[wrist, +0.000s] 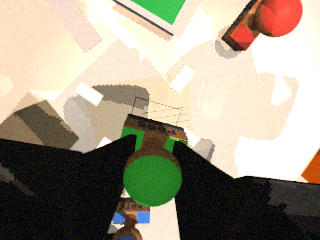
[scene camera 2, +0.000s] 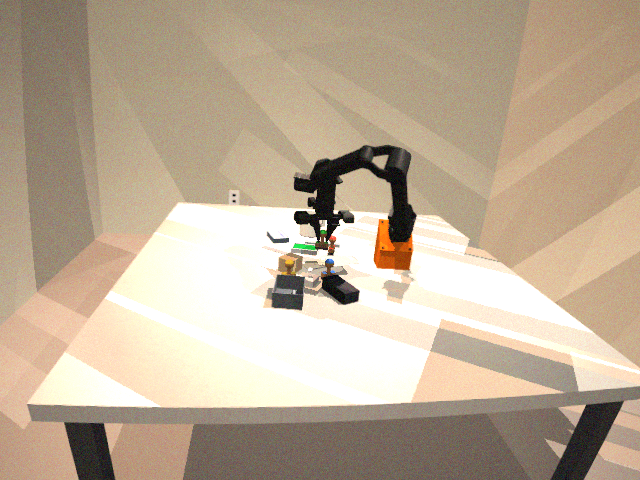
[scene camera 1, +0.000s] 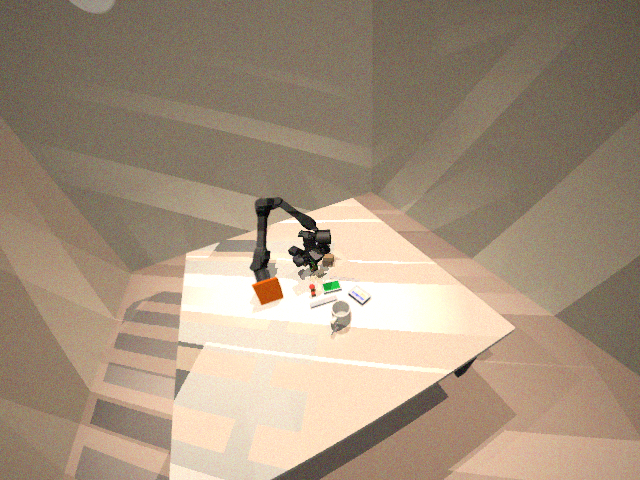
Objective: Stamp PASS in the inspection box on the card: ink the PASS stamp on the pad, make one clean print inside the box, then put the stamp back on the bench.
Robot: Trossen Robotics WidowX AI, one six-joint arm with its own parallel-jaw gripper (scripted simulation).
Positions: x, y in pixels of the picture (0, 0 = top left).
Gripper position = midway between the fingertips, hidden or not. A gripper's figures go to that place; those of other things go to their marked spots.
Scene:
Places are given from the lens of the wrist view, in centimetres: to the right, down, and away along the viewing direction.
my gripper point(wrist: 154, 145): 0, 2, 12
green-knobbed stamp point(wrist: 152, 176): 0, 2, 7

